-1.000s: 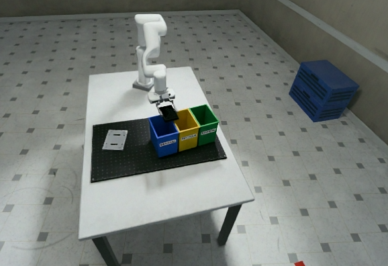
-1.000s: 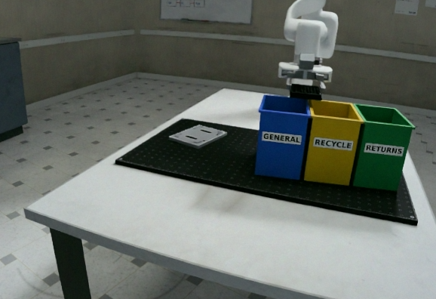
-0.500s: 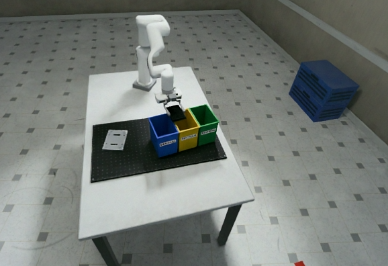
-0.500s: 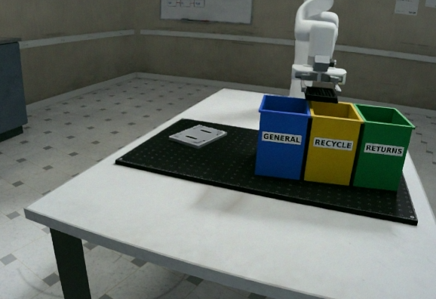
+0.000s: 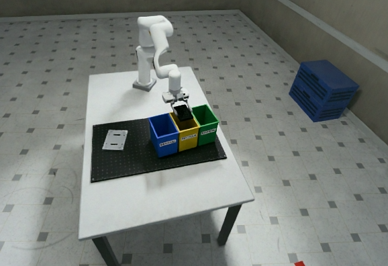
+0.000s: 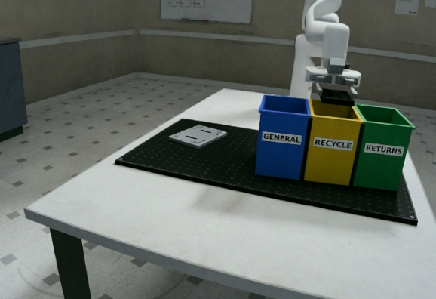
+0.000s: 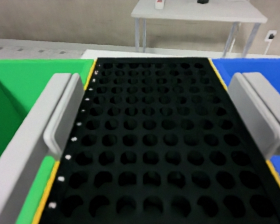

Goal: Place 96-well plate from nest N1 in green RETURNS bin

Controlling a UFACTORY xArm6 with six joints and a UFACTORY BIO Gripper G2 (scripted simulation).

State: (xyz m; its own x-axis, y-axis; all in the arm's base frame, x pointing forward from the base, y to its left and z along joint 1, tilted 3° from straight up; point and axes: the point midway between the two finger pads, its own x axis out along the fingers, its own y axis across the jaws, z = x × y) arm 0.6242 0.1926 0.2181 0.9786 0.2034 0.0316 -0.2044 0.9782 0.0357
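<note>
My gripper is now 13 cm to the right of the green returns bin, 13 cm above it and 1 cm short of it. From my hand the other things lie so: blue general bin (13 cm to the right, 13 cm below, 6 cm ahead); yellow recycle bin (13 cm below, 3 cm ahead); black 96-well plate (1 cm below).
</note>
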